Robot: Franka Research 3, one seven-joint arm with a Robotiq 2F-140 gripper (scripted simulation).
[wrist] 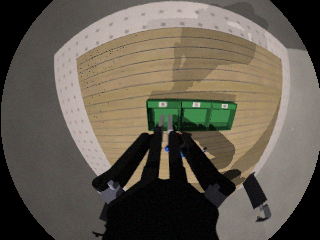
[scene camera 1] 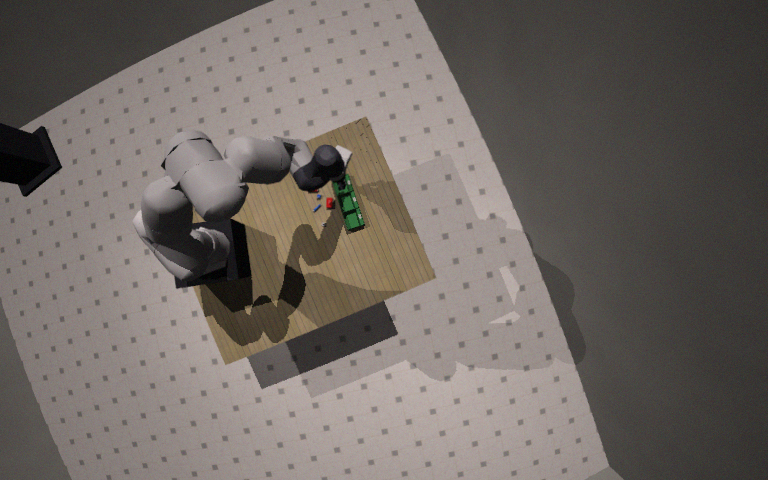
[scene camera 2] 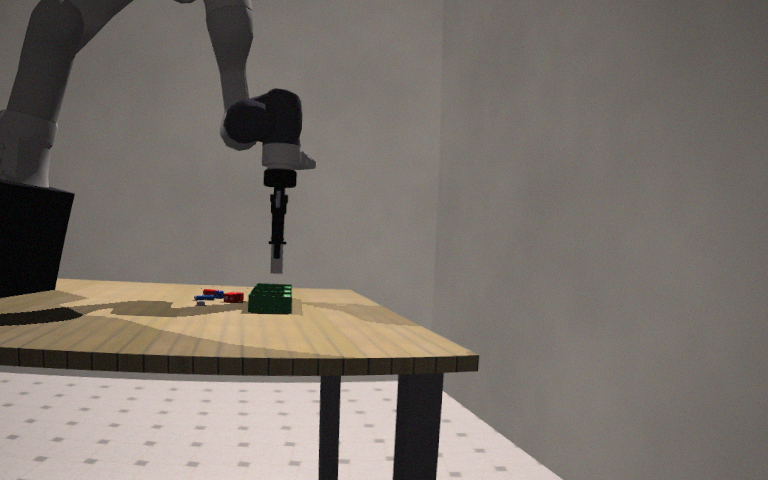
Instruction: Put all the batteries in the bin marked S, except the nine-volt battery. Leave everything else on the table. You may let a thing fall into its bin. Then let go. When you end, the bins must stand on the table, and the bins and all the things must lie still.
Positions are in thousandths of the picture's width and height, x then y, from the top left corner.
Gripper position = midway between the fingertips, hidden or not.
Note:
In view: the gripper (scene camera 2: 360, 570).
The gripper shows as well in the wrist view (wrist: 517, 502).

